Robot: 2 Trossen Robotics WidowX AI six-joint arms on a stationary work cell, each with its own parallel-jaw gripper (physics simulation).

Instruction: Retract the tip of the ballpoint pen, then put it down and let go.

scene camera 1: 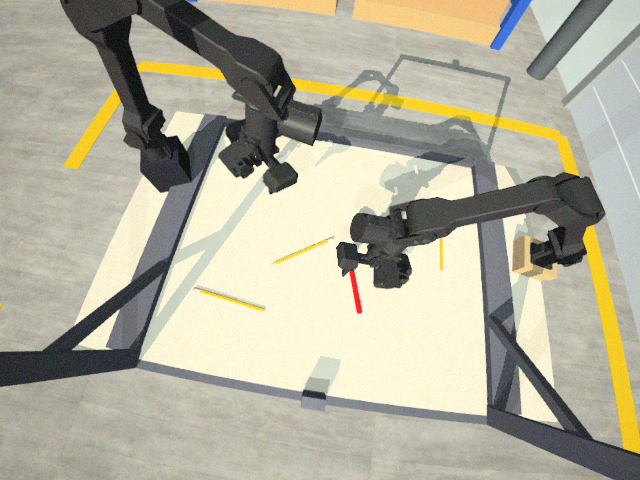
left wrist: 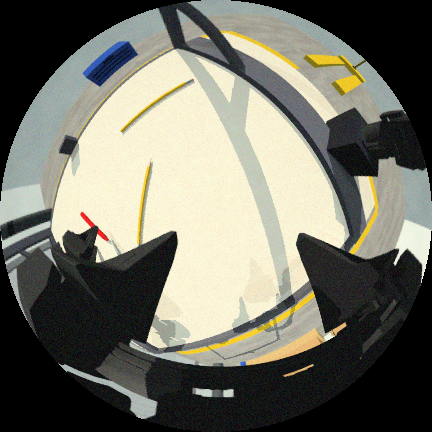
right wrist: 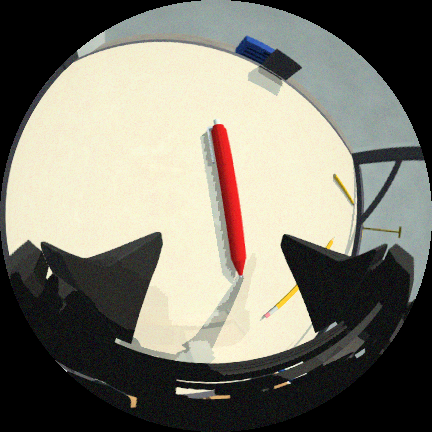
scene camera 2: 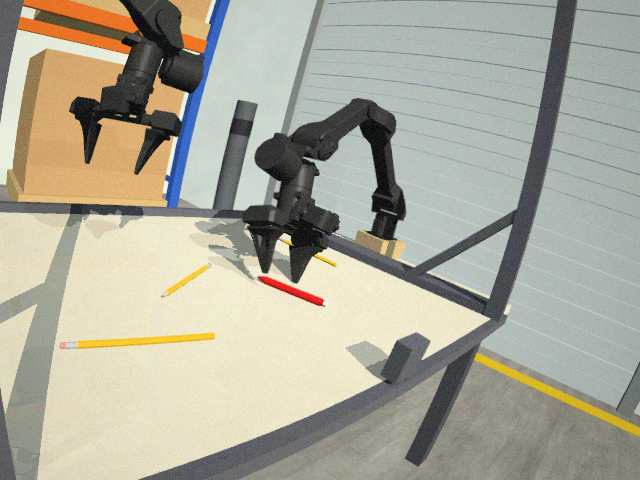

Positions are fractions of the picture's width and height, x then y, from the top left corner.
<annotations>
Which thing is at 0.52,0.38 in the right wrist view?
A red ballpoint pen.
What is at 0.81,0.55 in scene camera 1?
A wooden block.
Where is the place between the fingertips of my right gripper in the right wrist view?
0.52,0.56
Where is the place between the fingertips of my right gripper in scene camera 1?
0.56,0.58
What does my left gripper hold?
Nothing.
</annotations>
